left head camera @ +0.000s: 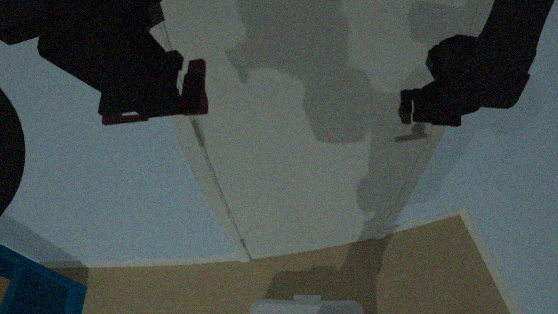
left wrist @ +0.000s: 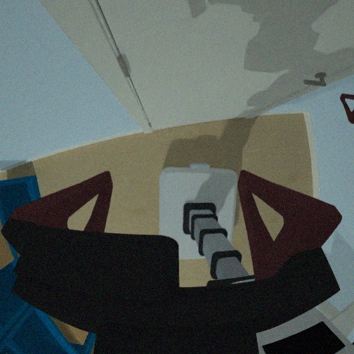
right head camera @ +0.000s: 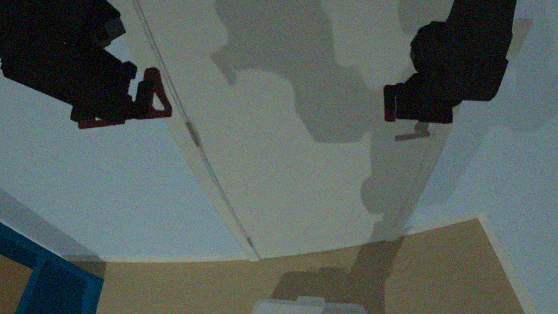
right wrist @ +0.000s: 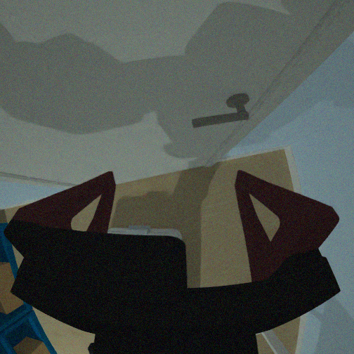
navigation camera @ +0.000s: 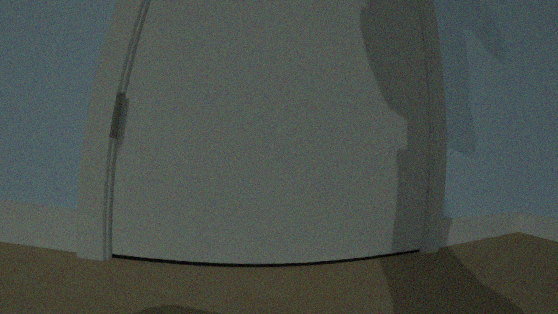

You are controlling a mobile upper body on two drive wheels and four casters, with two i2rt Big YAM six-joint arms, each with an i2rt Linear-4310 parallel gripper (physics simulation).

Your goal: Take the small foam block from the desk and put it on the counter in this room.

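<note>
The small foam block, the desk and the counter do not show in these views. My left gripper is open with nothing between its fingers, held in the air in front of a grey door. My right gripper is open and empty, in the air before the door's handle side. Part of a right gripper finger also shows at the right edge of the left wrist view.
A closed grey door stands ahead between blue walls, with a dark lever handle. A blue shelf unit stands at the lower left. My white base is on the wooden floor.
</note>
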